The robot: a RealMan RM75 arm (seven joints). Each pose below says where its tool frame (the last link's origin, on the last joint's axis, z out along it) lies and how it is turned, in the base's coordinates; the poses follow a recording.
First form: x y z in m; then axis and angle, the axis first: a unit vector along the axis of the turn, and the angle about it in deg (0 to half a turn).
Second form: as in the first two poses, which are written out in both.
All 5 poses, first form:
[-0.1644 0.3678 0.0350 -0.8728 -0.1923 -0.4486 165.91]
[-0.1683 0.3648 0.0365 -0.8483 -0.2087 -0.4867 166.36]
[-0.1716 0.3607 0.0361 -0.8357 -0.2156 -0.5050 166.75]
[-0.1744 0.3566 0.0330 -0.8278 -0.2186 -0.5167 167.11]
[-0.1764 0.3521 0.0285 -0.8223 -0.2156 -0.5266 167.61]
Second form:
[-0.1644 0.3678 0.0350 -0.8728 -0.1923 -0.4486 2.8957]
[-0.1683 0.3648 0.0365 -0.8483 -0.2087 -0.4867 2.9035]
[-0.1716 0.3607 0.0361 -0.8357 -0.2156 -0.5050 2.9103]
[-0.1744 0.3566 0.0330 -0.8278 -0.2186 -0.5167 2.9166]
[-0.1764 0.3521 0.0285 -0.8223 -0.2156 -0.5266 2.9253]

